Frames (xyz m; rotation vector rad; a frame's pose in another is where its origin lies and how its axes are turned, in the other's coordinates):
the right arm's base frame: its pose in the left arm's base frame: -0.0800 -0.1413 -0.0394 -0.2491 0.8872 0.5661
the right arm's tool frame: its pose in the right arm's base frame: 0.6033 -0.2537 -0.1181 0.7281 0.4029 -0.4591
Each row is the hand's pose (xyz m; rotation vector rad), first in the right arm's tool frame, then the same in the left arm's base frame.
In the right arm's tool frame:
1: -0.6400 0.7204 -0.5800 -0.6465 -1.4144 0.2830
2: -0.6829 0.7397 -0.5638 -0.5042 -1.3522 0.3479
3: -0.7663 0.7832 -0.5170 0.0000 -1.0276 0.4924
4: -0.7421 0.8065 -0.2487 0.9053 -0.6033 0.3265
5: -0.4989 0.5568 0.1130 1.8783 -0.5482 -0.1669
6: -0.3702 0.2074 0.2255 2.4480 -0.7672 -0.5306
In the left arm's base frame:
1: -0.2263 0.7249 -0.1717 -0.3874 -0.0786 0.3239
2: -0.2159 0.7454 -0.1276 -0.2430 -0.0236 0.2904
3: -0.1799 0.7877 -0.0384 0.2515 0.2453 0.1133
4: 0.0840 0.7467 0.0039 0.9260 0.4911 -0.5446
5: 0.4174 0.3930 -0.1226 1.3809 0.1548 -1.4792
6: 0.4653 0.0136 -0.1942 1.4948 -0.4320 -1.9820

